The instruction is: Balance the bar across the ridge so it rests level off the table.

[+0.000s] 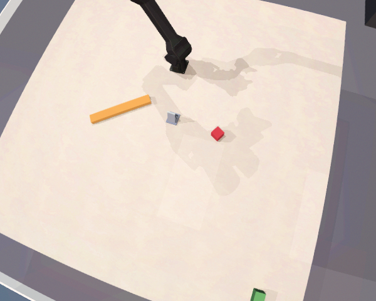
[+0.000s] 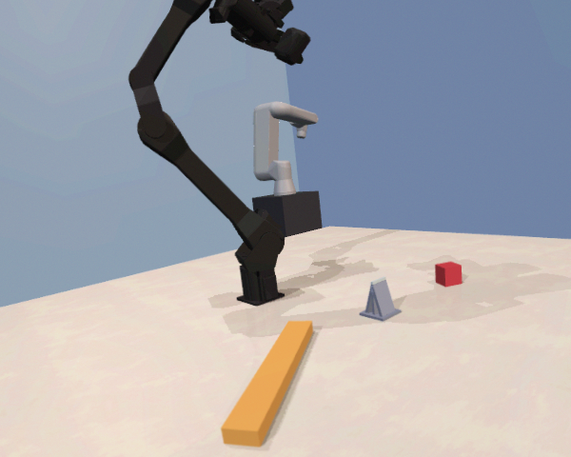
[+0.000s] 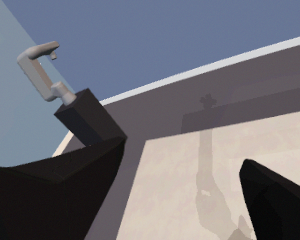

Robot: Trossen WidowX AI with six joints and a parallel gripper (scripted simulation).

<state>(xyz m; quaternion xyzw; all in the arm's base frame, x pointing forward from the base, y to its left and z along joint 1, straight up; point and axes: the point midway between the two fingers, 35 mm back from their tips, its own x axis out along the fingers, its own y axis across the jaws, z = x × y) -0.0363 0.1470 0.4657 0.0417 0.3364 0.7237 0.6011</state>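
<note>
The orange bar lies 290 mm ahead of my gripper tip, 340 mm to the right of it and 450 mm below it. The rest, counted from my gripper tip: red cube (290 mm ahead, 50 mm to the left, 440 mm below); then green block (790 mm ahead, 320 mm to the left, 440 mm below).
</note>
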